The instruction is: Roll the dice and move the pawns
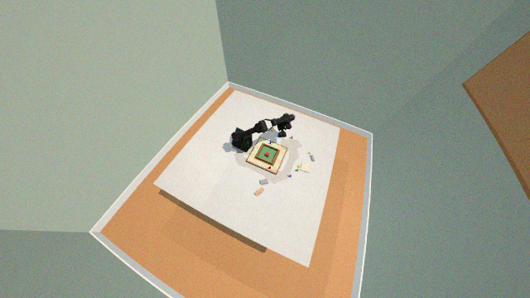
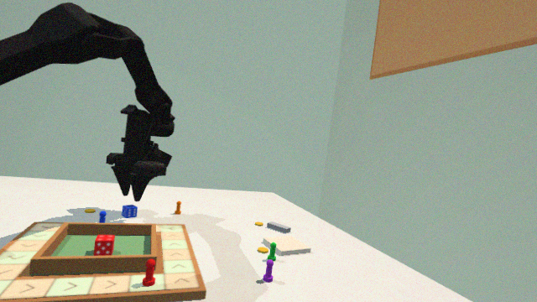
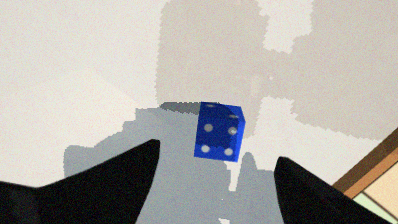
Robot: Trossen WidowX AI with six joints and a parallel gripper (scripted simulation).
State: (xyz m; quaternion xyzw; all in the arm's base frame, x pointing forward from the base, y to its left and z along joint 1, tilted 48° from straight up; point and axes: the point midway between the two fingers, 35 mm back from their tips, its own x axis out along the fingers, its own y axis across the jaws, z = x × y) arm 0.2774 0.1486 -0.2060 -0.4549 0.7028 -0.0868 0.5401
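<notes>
My gripper tip is now 350 mm to the left of the red pawn, 70 mm short of it and 20 mm above it. The rest, counted from my gripper tip: orange pawn 120 mm ahead, 40 mm to the left, 30 mm below; blue pawn 130 mm to the right, 40 mm behind, 20 mm below; grey block 370 mm ahead, 70 mm to the right, 40 mm below.
</notes>
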